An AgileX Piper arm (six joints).
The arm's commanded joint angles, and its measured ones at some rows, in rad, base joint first. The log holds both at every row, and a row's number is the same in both.
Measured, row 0:
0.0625 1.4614 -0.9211 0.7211 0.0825 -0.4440
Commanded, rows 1 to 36:
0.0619 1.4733 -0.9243 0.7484 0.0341 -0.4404
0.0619 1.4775 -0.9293 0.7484 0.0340 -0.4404
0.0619 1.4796 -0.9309 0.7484 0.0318 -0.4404
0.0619 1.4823 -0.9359 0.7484 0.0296 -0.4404
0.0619 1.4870 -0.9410 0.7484 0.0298 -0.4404
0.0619 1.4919 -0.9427 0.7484 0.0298 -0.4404
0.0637 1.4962 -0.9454 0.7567 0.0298 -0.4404
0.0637 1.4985 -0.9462 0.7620 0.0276 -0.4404
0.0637 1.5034 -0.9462 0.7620 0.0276 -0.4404
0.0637 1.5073 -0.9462 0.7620 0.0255 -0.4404
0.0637 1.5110 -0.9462 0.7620 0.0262 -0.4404
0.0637 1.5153 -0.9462 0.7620 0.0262 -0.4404
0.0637 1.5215 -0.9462 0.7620 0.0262 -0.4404
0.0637 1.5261 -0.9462 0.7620 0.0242 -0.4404
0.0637 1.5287 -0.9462 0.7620 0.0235 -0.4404
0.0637 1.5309 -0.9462 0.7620 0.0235 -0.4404
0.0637 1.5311 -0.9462 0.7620 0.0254 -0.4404
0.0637 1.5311 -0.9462 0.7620 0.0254 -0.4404
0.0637 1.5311 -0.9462 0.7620 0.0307 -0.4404
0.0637 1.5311 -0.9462 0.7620 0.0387 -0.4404
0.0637 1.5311 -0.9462 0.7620 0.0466 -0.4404
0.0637 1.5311 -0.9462 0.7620 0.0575 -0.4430
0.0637 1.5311 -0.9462 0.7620 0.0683 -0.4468
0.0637 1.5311 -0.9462 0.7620 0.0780 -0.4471
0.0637 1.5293 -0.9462 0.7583 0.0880 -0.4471
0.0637 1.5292 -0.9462 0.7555 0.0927 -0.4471
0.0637 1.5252 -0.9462 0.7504 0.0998 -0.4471
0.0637 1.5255 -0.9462 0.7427 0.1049 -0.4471
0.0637 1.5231 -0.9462 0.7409 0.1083 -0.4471
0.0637 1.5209 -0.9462 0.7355 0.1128 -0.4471
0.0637 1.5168 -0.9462 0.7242 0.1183 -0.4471
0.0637 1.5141 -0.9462 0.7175 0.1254 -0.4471
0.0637 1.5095 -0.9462 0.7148 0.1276 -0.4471
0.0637 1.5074 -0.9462 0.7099 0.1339 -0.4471
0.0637 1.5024 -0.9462 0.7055 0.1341 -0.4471
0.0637 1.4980 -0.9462 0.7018 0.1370 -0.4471
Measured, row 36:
0.0625 1.5190 -0.9431 0.7282 0.1116 -0.4440
